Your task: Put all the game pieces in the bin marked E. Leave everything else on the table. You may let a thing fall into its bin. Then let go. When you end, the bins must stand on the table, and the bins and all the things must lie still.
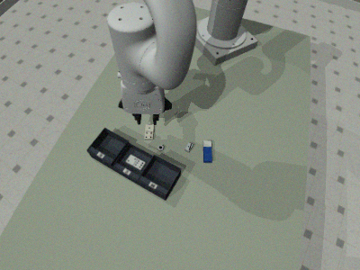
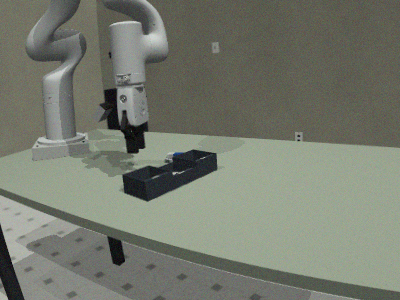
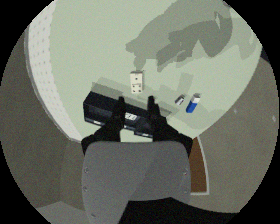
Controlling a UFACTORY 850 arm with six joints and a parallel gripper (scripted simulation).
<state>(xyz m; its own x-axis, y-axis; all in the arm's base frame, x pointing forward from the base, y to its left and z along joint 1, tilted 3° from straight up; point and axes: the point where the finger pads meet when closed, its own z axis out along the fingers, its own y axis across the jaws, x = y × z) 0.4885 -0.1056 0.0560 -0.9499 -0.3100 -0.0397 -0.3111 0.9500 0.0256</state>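
My gripper is now 80 mm above the cream domino. The rest, counted from my hand: dark three-part bin (110 mm ahead, 70 mm below); then white domino (110 mm ahead, 80 mm below); then dark ring (90 mm below, 50 mm to the left, 40 mm ahead).
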